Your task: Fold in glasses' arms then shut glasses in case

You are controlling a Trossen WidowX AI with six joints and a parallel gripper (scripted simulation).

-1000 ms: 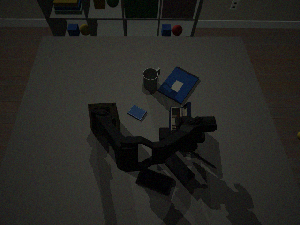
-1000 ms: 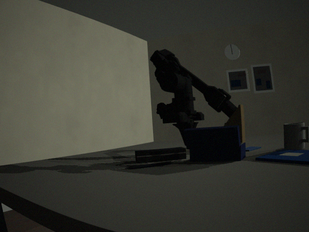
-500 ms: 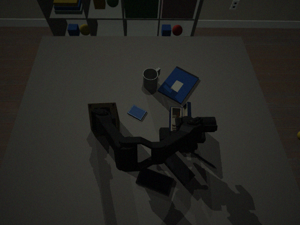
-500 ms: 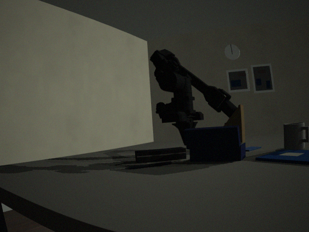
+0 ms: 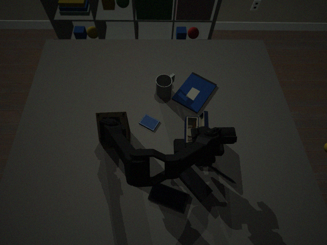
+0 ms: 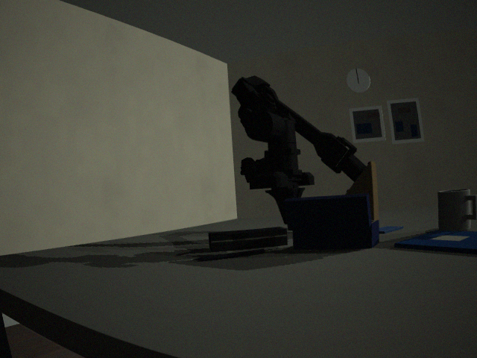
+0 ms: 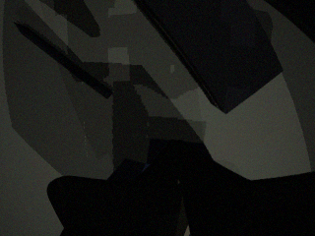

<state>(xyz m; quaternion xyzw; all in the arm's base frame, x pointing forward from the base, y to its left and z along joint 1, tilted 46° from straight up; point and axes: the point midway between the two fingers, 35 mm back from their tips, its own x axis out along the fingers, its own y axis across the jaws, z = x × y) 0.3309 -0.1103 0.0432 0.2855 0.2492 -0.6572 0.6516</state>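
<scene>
My gripper is now 50 mm short of the glasses case lid, 100 mm to the right of it and 10 mm above it. The rest, counted from my hand: long dark box 20 mm behind, 100 mm to the right, 60 mm below; then blue glasses case 30 mm ahead, 100 mm to the left, 40 mm below; then small blue card 180 mm behind, 190 mm to the left, 80 mm below.
</scene>
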